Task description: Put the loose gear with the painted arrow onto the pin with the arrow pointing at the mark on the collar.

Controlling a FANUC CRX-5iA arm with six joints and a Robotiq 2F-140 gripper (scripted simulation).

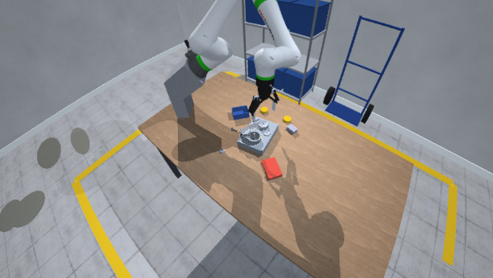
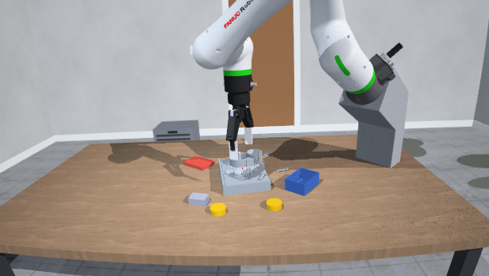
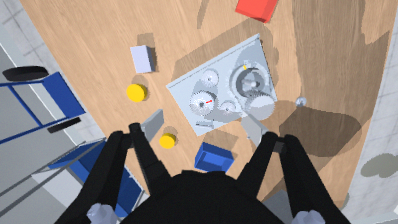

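Right now the gear is 10 cm below my hand. The rest, counted from my hand: blue bin: 21 cm behind, 13 cm below, 2 cm to the right; then bolt: 14 cm to the right, 14 cm below, 13 cm behind; then grey block: 15 cm to the left, 13 cm below, 12 cm ahead.
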